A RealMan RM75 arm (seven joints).
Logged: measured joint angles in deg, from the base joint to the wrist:
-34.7, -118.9, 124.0, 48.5, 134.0, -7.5, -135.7
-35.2, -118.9, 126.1, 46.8, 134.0, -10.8, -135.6
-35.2, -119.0, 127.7, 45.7, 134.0, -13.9, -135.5
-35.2, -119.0, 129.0, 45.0, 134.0, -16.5, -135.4
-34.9, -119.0, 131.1, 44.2, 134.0, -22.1, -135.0
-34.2, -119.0, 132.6, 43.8, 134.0, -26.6, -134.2
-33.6, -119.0, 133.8, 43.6, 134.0, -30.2, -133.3
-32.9, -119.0, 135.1, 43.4, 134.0, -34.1, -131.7
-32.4, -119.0, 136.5, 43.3, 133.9, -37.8, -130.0
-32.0, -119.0, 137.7, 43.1, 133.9, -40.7, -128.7
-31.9, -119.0, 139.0, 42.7, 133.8, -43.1, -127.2
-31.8, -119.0, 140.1, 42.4, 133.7, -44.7, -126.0
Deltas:
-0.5, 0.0, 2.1, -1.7, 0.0, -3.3, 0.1
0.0, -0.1, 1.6, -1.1, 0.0, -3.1, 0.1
0.0, 0.0, 1.3, -0.7, 0.0, -2.6, 0.1
0.3, 0.0, 2.1, -0.8, 0.0, -5.6, 0.4
0.7, 0.0, 1.5, -0.4, 0.0, -4.5, 0.8
0.6, 0.0, 1.2, -0.2, 0.0, -3.6, 0.9
0.7, 0.0, 1.3, -0.2, 0.0, -3.9, 1.6
0.5, 0.0, 1.4, -0.1, -0.1, -3.7, 1.7
0.4, 0.0, 1.2, -0.2, 0.0, -2.9, 1.3
0.1, 0.0, 1.3, -0.4, -0.1, -2.4, 1.5
0.1, 0.0, 1.1, -0.3, -0.1, -1.6, 1.2

